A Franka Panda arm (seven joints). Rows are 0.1 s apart.
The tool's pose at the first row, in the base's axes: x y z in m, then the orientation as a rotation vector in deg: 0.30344, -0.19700, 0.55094, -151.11, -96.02, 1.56
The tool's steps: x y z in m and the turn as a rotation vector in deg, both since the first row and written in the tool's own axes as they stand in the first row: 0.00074, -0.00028, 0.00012, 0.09, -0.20, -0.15; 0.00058, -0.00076, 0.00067, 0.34, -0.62, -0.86; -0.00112, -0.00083, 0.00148, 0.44, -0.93, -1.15; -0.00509, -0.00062, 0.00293, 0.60, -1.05, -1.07; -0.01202, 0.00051, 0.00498, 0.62, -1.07, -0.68; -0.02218, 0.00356, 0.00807, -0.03, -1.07, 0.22; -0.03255, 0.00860, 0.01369, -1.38, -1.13, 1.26; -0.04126, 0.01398, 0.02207, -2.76, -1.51, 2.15; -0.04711, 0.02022, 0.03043, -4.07, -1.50, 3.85; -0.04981, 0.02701, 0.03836, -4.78, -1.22, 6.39; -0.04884, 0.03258, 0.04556, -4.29, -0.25, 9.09; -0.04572, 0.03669, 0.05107, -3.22, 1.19, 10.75
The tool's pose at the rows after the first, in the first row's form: 0.30350, -0.19621, 0.55082, -151.00, -96.23, 1.90; 0.30298, -0.19615, 0.55028, -150.40, -97.17, 2.65; 0.30218, -0.19765, 0.54949, -150.21, -97.60, 3.14; 0.30065, -0.20133, 0.54805, -150.22, -97.45, 3.43; 0.29868, -0.20808, 0.54602, -150.54, -96.94, 3.48; 0.29705, -0.21855, 0.54292, -151.78, -96.06, 2.96; 0.29708, -0.23006, 0.53724, 152.25, 94.44, -1.91; 0.29805, -0.24019, 0.52879, 151.80, 92.56, -1.26; 0.30101, -0.24809, 0.52032, 152.20, 89.73, -0.17; 0.30583, -0.25338, 0.51224, 153.74, 86.11, 0.74; 0.31111, -0.25484, 0.50491, 156.54, 82.87, 1.57; 0.31602, -0.25373, 0.49929, 159.20, 81.31, 2.56
